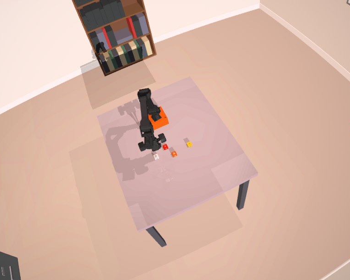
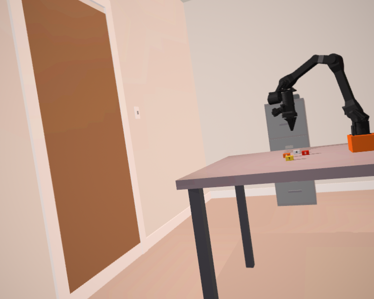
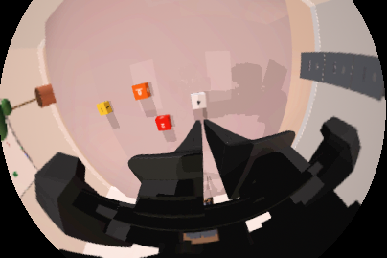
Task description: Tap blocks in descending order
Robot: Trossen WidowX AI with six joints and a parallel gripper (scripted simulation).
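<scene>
The white block is 12 cm below my gripper tip, 1 cm to the right of it and 1 cm behind it. Also, from my gripper tip: yellow block 24 cm to the left, 12 cm below, 5 cm ahead; then red block 12 cm below, 9 cm to the left, 4 cm behind; then orange block 12 cm below, 11 cm to the left, 5 cm ahead.
</scene>
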